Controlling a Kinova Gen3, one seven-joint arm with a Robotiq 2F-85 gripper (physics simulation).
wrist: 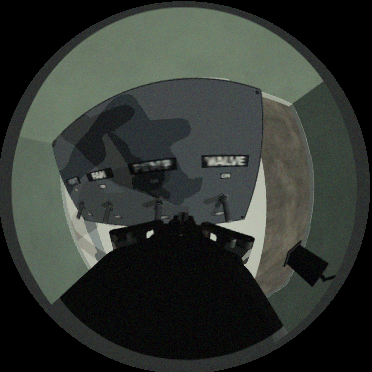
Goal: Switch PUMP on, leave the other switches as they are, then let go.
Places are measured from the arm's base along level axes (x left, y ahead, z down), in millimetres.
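Pixels of known places: gripper, fingertip midpoint: (pixel 183 217).
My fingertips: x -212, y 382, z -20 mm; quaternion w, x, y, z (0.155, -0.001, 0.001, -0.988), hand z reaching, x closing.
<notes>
For each thing: its top centre in the pictures, then the offset to it from my fingertips. "spot": a spot on its surface instead. Level surfaces: height alone.
- PUMP label, top centre: (pixel 149 165) dx +27, dy +91, dz -1 mm
- PUMP switch, surface spot: (pixel 158 209) spot: dx +40, dy +19, dz +19 mm
- VALVE switch, surface spot: (pixel 225 207) spot: dx -72, dy -9, dz +16 mm
- FAN switch, surface spot: (pixel 108 212) spot: dx +155, dy +36, dz +19 mm
- leftmost switch, surface spot: (pixel 80 210) spot: dx +273, dy +60, dz +19 mm
- pale surface, surface height: dz +133 mm
The grey panel (pixel 225 120) fills the middle of the wrist view. The PUMP label (pixel 153 166) is dim and blurred in shadow, with the PUMP switch (pixel 158 209) below it, its lever pointing down. The VALVE switch (pixel 225 207) stands to the right, the FAN switch (pixel 108 212) and the leftmost switch (pixel 81 210) to the left; their levers also point down. My gripper (pixel 183 217) is shut with nothing between its fingers. Its tips show at the panel's lower edge, between the PUMP and VALVE levers and nearer PUMP. Whether they touch anything cannot be told.
A pale surface (pixel 257 200) shows below and right of the panel, with a brown mottled surface (pixel 287 190) beyond it. A black box-like object (pixel 307 264) is at the lower right. Green walls (pixel 175 40) surround the scene. The gripper's dark shadow lies across the panel.
</notes>
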